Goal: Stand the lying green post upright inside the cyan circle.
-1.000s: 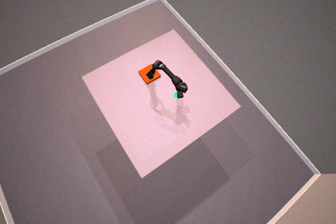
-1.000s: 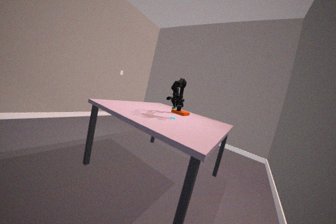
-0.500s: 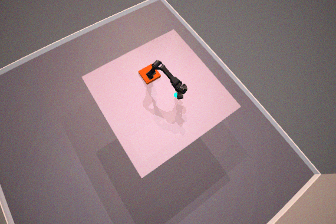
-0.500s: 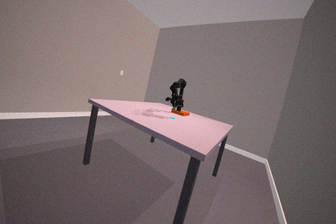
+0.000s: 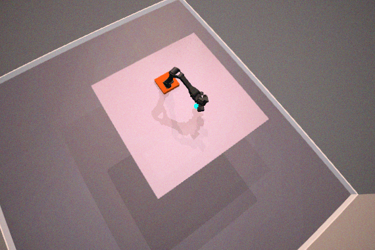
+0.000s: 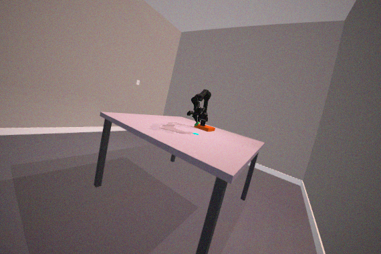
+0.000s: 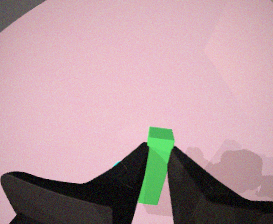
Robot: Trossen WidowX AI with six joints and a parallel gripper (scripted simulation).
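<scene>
Right now the cyan circle is 60 mm behind my gripper tip, 20 mm to the right of it and 110 mm below it. From my gripper tip the other things lie so: green post 10 mm behind, 10 mm to the right, 10 mm below.
</scene>
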